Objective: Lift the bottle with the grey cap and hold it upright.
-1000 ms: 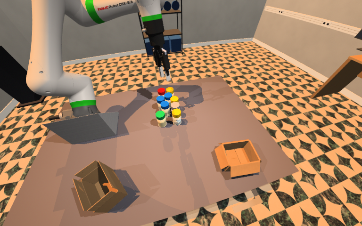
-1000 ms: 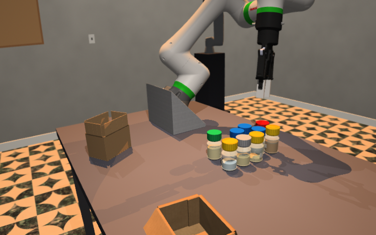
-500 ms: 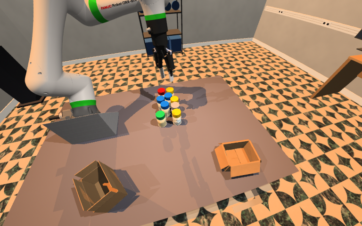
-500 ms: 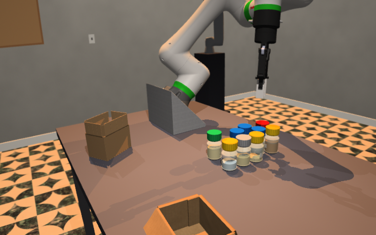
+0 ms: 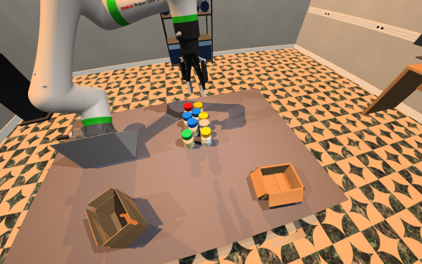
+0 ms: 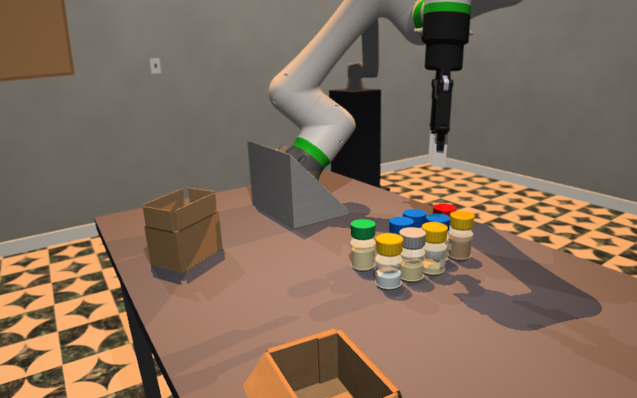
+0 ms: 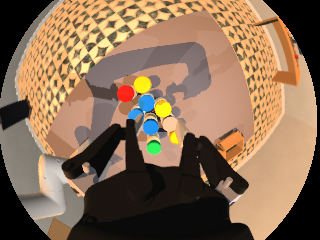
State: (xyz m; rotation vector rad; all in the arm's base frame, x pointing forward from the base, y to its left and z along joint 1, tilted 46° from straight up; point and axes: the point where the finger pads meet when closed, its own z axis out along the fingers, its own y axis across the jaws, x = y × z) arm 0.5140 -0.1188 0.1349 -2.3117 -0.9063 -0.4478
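The yellow-capped bottle lies 22 cm below my hand and 14 cm to the right of it. Round my hand: brown box 42 cm to the right, 41 cm behind, 20 cm below; red-capped bottle 22 cm below, 10 cm to the left, 5 cm behind.
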